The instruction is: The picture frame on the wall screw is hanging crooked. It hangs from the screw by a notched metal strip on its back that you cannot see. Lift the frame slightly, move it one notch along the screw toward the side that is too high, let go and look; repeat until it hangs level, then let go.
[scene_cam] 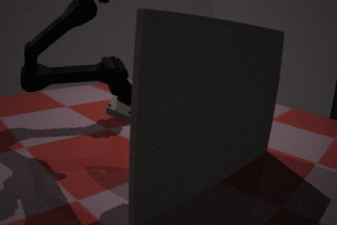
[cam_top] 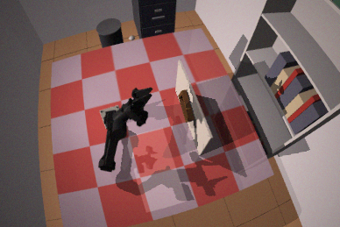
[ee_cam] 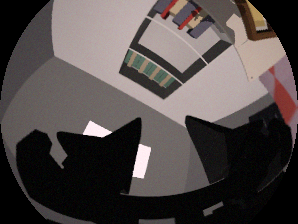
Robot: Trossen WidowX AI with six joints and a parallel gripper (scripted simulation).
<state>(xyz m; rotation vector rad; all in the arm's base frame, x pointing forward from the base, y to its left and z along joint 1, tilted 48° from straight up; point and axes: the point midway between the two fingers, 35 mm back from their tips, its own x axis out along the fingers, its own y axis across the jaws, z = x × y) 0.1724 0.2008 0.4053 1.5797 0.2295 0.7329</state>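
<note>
My gripper tip is 320 mm above the brown picture frame, 200 mm short of it and 50 mm to the right of it. From my gripper tip the other things lie so: cream wall panel: 340 mm below, 210 mm ahead, 40 mm to the left.
</note>
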